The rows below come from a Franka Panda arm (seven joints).
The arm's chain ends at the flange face. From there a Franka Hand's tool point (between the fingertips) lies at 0.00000 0.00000 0.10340 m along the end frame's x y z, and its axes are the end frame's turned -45 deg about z.
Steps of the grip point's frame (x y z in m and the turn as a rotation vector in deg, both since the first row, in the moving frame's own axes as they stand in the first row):
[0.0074, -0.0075, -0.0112, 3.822, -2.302, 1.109]
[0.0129, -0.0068, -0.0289, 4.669, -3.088, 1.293]
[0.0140, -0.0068, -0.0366, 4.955, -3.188, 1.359]
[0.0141, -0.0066, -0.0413, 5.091, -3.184, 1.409]
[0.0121, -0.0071, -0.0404, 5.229, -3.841, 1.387]
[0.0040, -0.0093, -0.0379, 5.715, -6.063, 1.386]
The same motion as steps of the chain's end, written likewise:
[0.0077, -0.0085, -0.0109, 1.075, -4.330, 1.109]
[0.0142, -0.0118, -0.0284, 1.118, -5.485, 1.293]
[0.0154, -0.0123, -0.0361, 1.249, -5.758, 1.359]
[0.0158, -0.0121, -0.0407, 1.348, -5.851, 1.409]
[0.0151, -0.0117, -0.0397, 0.981, -6.413, 1.387]
[0.0112, -0.0097, -0.0368, -0.246, -8.328, 1.386]

